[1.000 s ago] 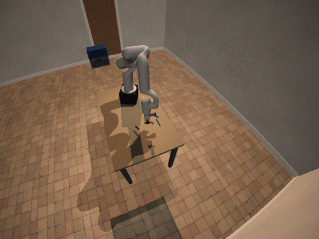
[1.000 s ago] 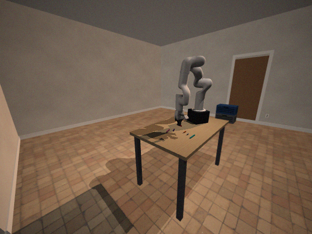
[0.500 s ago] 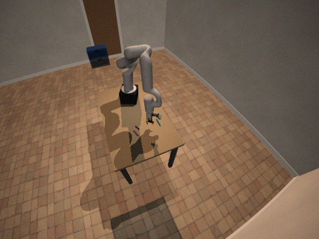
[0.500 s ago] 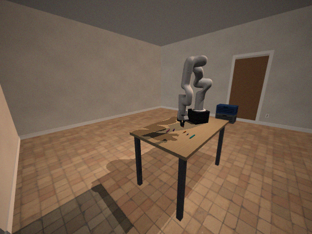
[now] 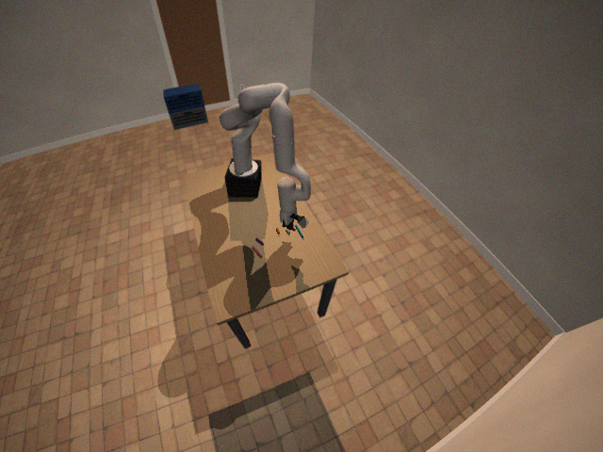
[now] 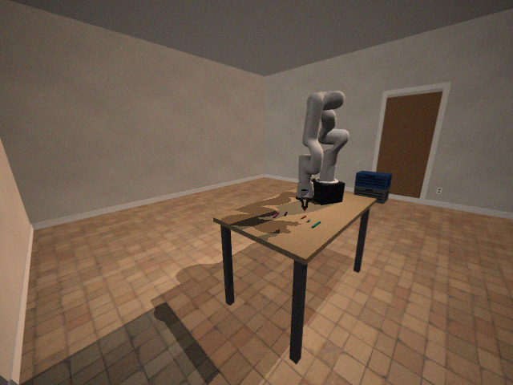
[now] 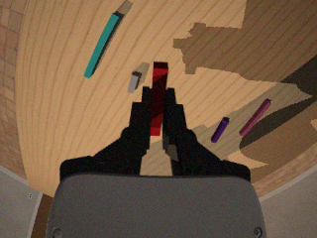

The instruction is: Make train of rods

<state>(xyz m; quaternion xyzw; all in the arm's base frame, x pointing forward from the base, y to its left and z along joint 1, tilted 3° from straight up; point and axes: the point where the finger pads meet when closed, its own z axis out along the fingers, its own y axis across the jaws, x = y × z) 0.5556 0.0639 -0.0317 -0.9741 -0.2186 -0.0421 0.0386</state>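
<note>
My hand is 12 cm above the grey rod, 5 cm past it and 1 cm to the right of it. Round my hand: turquoise rod (12 cm below, 8 cm to the left, 2 cm behind); then orange rod (12 cm below, 8 cm behind, 4 cm to the right); then red rod (2 cm below).
</note>
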